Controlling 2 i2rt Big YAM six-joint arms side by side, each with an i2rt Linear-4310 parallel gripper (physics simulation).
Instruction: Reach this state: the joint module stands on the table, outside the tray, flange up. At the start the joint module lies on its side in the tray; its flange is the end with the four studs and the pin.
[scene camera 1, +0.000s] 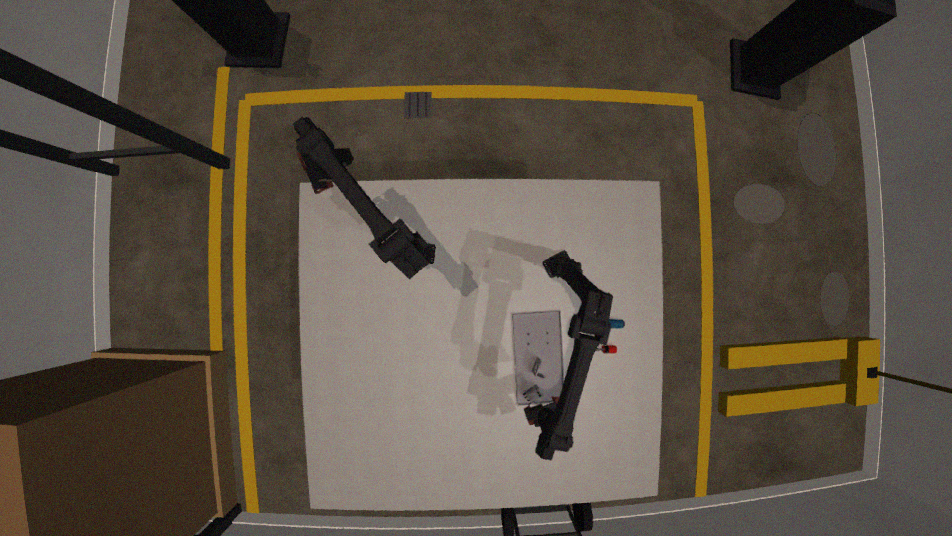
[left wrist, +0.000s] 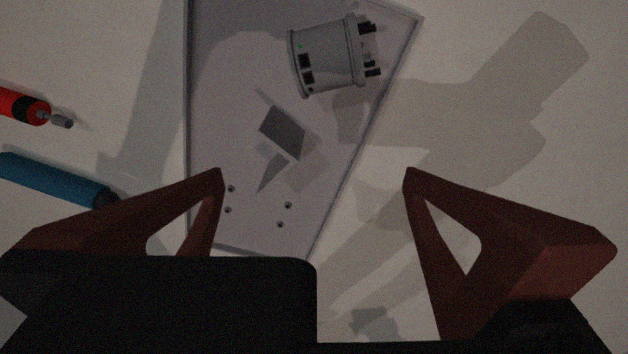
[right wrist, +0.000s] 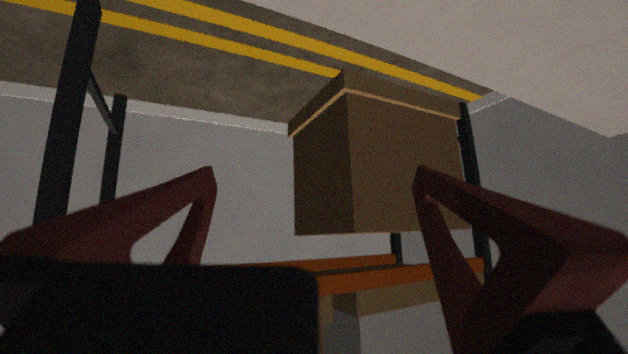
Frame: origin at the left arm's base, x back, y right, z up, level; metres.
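Seen in the pictures: left gripper, between the fingertips: (scene camera 1: 540, 402) (left wrist: 313, 177); right gripper, between the fingertips: (scene camera 1: 311, 181) (right wrist: 314, 177); left arm's base, origin of its link: (scene camera 1: 557, 264).
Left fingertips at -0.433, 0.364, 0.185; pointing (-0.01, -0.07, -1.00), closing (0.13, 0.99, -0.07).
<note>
Offsets run from my left fingertips to a thing's top centre, as dx, dy, dz. "spot": to the spot under its first point.
The joint module {-0.030, +0.014, -0.118} (scene camera 1: 531, 392) (left wrist: 325, 60), a grey cylinder, lies on its side in the tray {+0.095, -0.088, -0.169} (scene camera 1: 536, 322) (left wrist: 215, 125), near its lower end in scene camera 1. In the left wrist view its studded flange points right, toward the tray's long wall. My left gripper (scene camera 1: 542, 410) (left wrist: 313, 177) is open and empty, above the tray's lower end in scene camera 1; in its wrist view the module shows beyond the fingertips. My right gripper (scene camera 1: 314, 176) (right wrist: 314, 177) is open and empty, far from the tray, near the table's upper left corner in scene camera 1.
A grey angled bracket {+0.063, -0.072, -0.111} (scene camera 1: 535, 366) (left wrist: 282, 132) lies in the tray beside the module. Several small nuts or holes {spot: +0.174, -0.074, -0.176} (left wrist: 288, 205) show at the tray's other end. A red tool {-0.018, -0.378, -0.151} (scene camera 1: 609, 348) (left wrist: 15, 105) and a blue tool {spot: +0.069, -0.469, -0.144} (scene camera 1: 616, 324) (left wrist: 50, 180) lie right of the tray in scene camera 1.
</note>
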